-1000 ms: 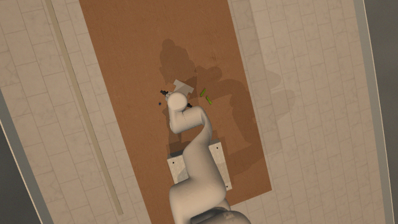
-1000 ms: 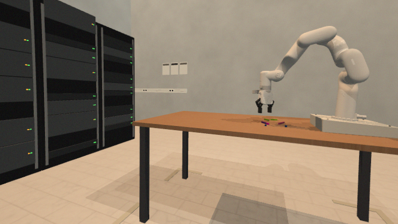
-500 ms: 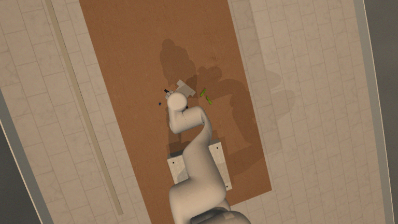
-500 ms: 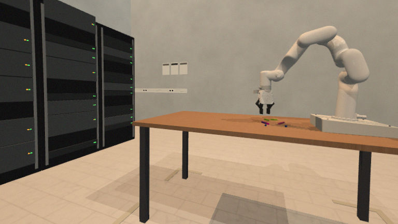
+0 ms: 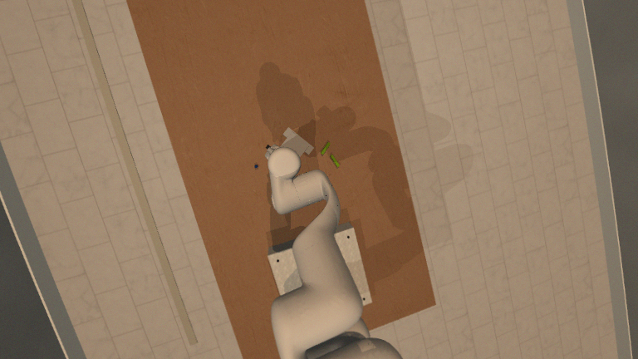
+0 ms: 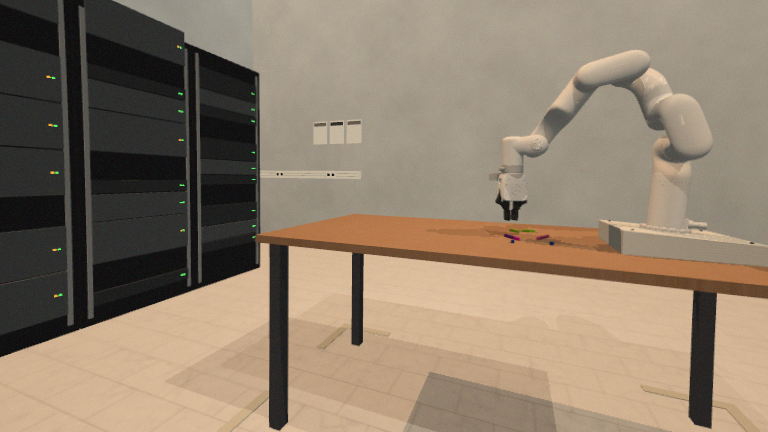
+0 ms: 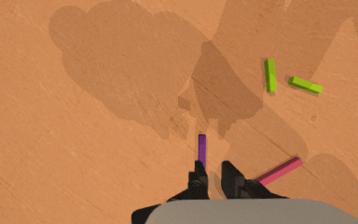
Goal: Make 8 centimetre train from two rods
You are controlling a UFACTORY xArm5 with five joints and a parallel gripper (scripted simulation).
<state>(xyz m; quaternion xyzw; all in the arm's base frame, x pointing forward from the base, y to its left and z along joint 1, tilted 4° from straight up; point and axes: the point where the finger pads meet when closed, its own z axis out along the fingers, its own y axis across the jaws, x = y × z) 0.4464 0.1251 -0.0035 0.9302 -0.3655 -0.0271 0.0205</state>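
The purple rod lies 8 cm below my hand. The rest, counted from my hand: blue rod: 9 cm to the left, 8 cm below, 3 cm behind; then pink rod: 10 cm behind, 8 cm below, 6 cm to the right; then magenta rod: 8 cm below, 3 cm to the left, 3 cm behind.
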